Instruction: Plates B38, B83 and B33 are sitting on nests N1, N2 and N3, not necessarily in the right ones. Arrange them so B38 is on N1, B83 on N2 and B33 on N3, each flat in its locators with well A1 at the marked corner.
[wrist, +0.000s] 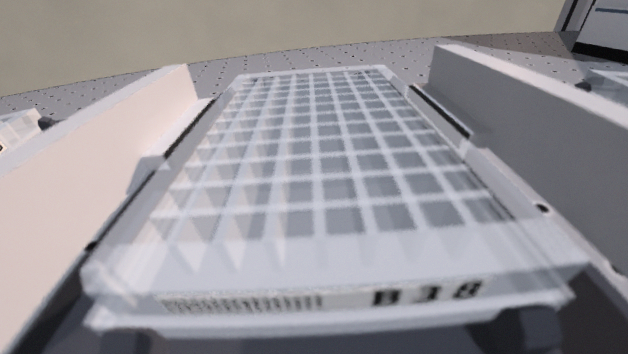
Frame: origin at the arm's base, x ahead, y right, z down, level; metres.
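Where they show: gripper, fingertip midpoint: (311, 77).
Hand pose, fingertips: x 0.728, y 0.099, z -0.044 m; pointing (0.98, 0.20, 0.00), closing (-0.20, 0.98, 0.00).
Each offset is from my fingertips to the centre of the thing. "pt": to the spot under its first point. Level surfaces: height alone.
Plate B38 {dx -0.023, dy -0.005, dz +0.013 m} (320, 260) is a clear, gridded well plate with a barcode and the label "B38" on its near end. It fills the middle of the wrist view and looks level. My gripper (311, 77) is shut on it, with the dark finger pads against its two long sides. A dark nest {dx -0.023, dy -0.005, dz +0.021 m} (320, 345) shows under the near end, with dark locators near both near corners; its number does not show. I cannot tell whether the plate touches the nest. The A1 mark is not readable. The labels B83 and B33 do not show.
Part of a clear plate-like object {pt dx +0.031, dy -0.146, dz +0.009 m} (20, 127) with a dark locator shows at the left edge. Another clear object {pt dx -0.029, dy +0.138, dz +0.006 m} (612, 82) shows at the right edge beside a dark locator. A white and black device (607, 32) stands at the upper right. The grey perforated table {dz +0.032 m} (220, 72) ends behind the plate.
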